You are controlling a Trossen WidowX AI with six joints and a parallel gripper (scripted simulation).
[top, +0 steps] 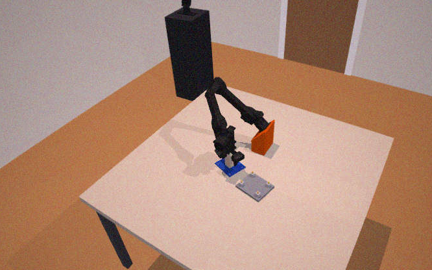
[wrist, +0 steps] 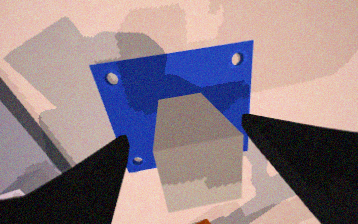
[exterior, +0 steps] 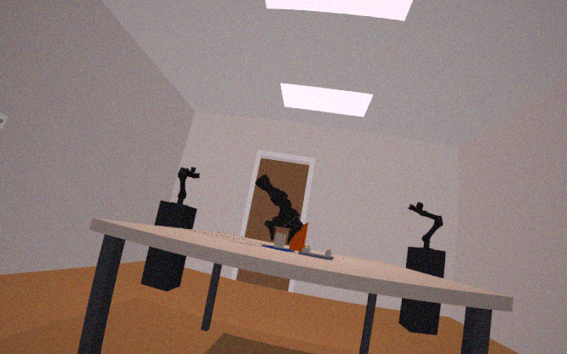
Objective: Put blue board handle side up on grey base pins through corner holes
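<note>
Now: gripper tip 80 mm short of the grey base, 190 mm to the right of it and 30 mm above it. Round my gripper tip: blue board: 10 mm below.
</note>
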